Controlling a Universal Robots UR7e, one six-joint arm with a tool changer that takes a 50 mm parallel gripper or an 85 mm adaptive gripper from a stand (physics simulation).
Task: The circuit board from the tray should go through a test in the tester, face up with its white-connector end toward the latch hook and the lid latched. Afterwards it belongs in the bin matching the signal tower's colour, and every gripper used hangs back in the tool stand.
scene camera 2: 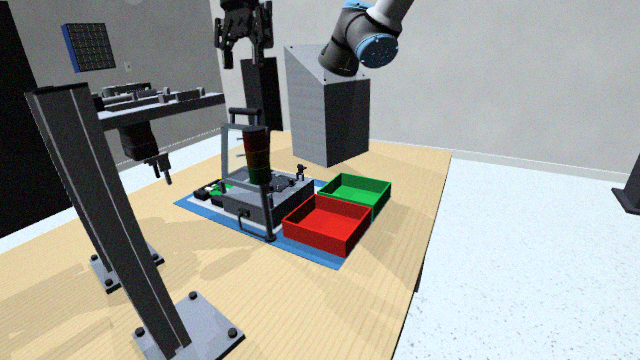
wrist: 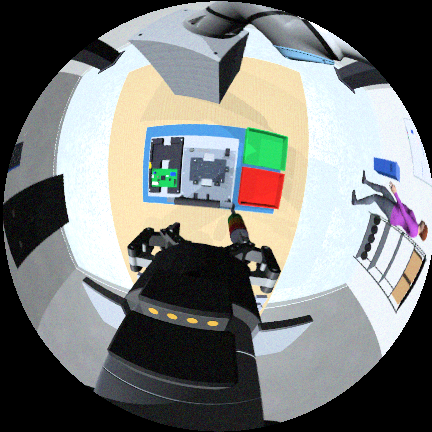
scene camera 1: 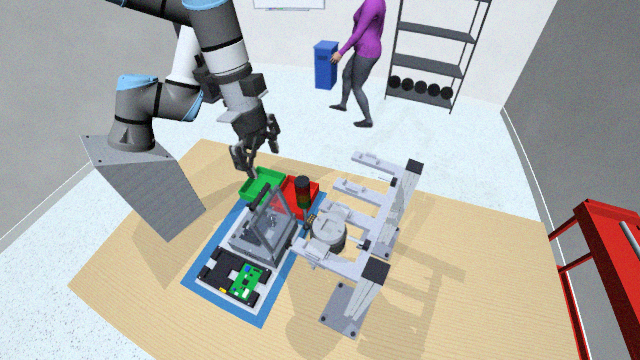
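Pixels of known places: arm's base at its link origin: [scene camera 2: 337,65] [scene camera 1: 132,143].
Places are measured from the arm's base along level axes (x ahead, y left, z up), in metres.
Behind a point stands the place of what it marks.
Observation:
The green circuit board [scene camera 1: 246,281] @(x 0.495, y -0.117, z -0.320 m) [scene camera 2: 219,189] @(x 0.497, y -0.123, z -0.319 m) [wrist: 165,178] @(x 0.495, y -0.108, z -0.322 m) lies in the black tray [scene camera 1: 220,270] @(x 0.392, y -0.129, z -0.324 m) [wrist: 167,150] @(x 0.385, y -0.115, z -0.324 m), its white connector at the left end in the wrist view. The tester [scene camera 1: 260,256] @(x 0.504, y -0.031, z -0.282 m) [scene camera 2: 245,202] @(x 0.547, y 0.062, z -0.284 m) [wrist: 190,193] @(x 0.532, y 0.005, z -0.282 m) has its lid [scene camera 2: 225,150] @(x 0.531, y -0.002, z -0.165 m) raised, handle [scene camera 1: 259,198] @(x 0.505, y 0.046, z -0.067 m) [scene camera 2: 245,111] @(x 0.507, y 0.067, z -0.071 m) [wrist: 197,202] @(x 0.498, y 0.058, z -0.065 m) up; its nest holds no board. The latch hook [scene camera 2: 300,171] @(x 0.382, y 0.106, z -0.257 m) [wrist: 227,151] @(x 0.373, y 0.106, z -0.251 m) is at the side opposite the tray. My adaptive gripper [scene camera 1: 264,162] [scene camera 2: 243,64] [wrist: 206,236] is open and empty, high above the tester area. The signal tower [scene camera 1: 302,191] @(x 0.581, y 0.140, z -0.103 m) [scene camera 2: 257,155] @(x 0.584, y 0.176, z -0.131 m) [wrist: 237,225] @(x 0.548, y 0.152, z -0.099 m) shows dull red, amber and green segments, none clearly lit.
The green bin [scene camera 1: 270,180] @(x 0.323, y 0.297, z -0.336 m) [scene camera 2: 357,190] @(x 0.271, y 0.224, z -0.336 m) [wrist: 265,150] @(x 0.327, y 0.251, z -0.336 m) and red bin [scene camera 2: 325,222] @(x 0.455, y 0.234, z -0.336 m) [wrist: 261,187] @(x 0.475, y 0.263, z -0.336 m) stand beside the tester. The tool stand [scene camera 1: 400,205] @(x 0.850, y 0.211, z -0.109 m) [scene camera 2: 112,215] @(x 0.847, y 0.236, z -0.098 m) holds the parallel gripper [scene camera 1: 328,232] [scene camera 2: 140,142] near the tower. A person [scene camera 1: 369,35] is beyond the table.

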